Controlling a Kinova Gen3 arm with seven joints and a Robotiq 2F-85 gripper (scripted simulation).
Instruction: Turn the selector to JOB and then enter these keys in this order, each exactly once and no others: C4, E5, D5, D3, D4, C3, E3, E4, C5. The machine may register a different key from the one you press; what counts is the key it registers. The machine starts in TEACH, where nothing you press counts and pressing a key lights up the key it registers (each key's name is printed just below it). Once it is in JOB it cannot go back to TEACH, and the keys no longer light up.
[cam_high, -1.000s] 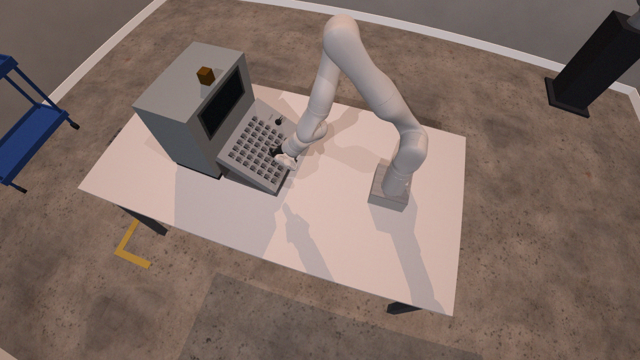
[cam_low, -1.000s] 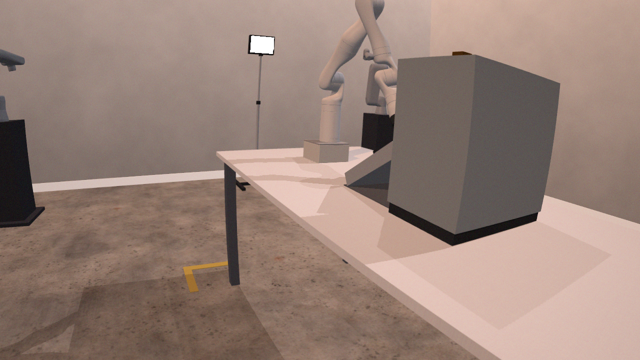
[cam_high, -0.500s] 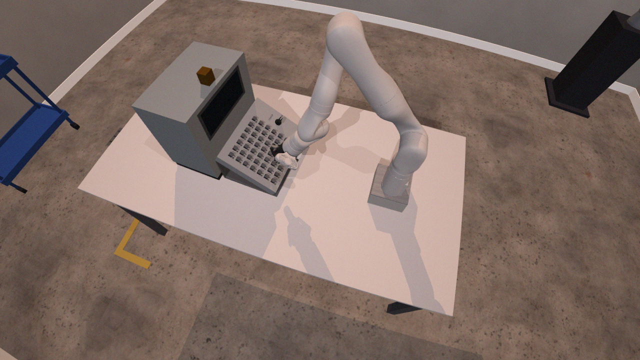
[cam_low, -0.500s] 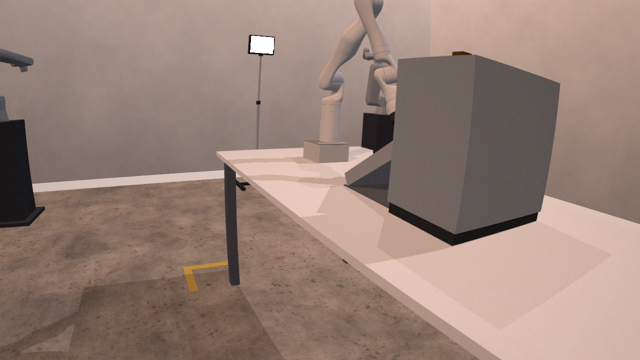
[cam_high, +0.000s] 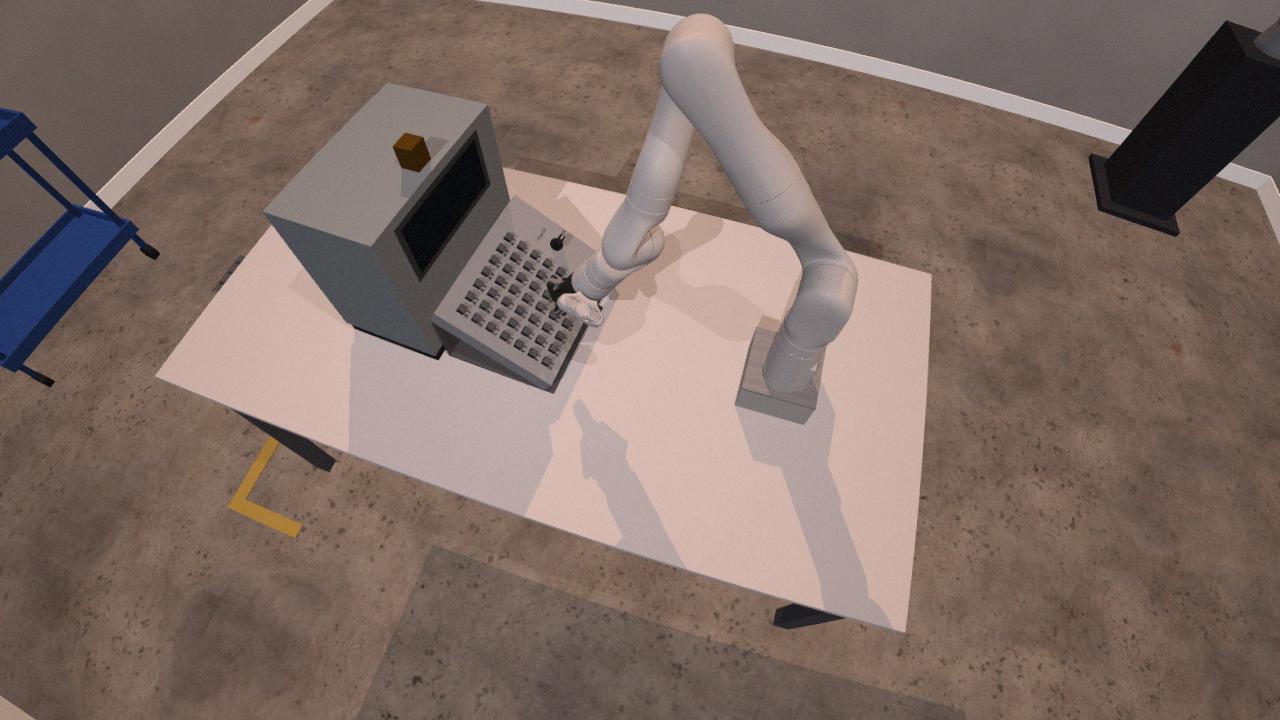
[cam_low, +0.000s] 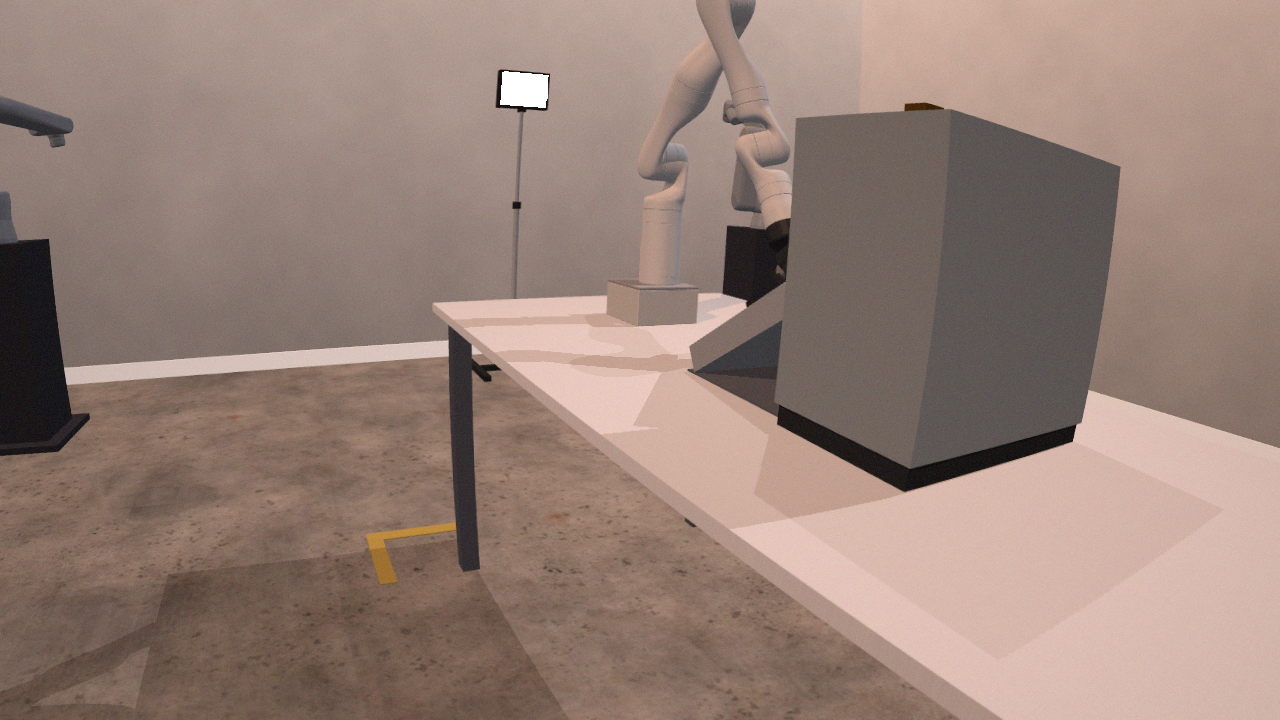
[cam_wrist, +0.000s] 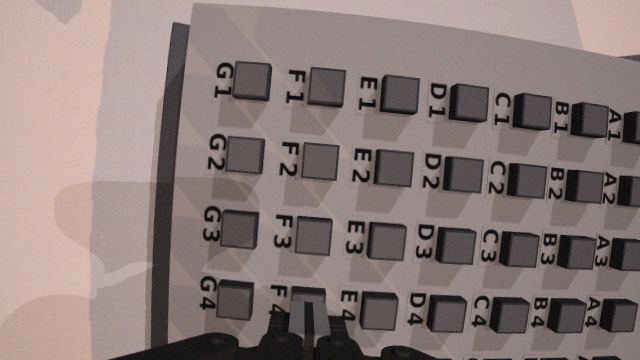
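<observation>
Now: hand 60 mm short of the key E5, 40 mm to the left of it and 30 mm above it. Round my hand: key D3: 90 mm ahead, 30 mm to the left, 10 mm below; then key E3: 60 mm ahead, 30 mm to the left, 30 mm below; then key D5: 90 mm ahead, 40 mm to the right, 10 mm below.
</observation>
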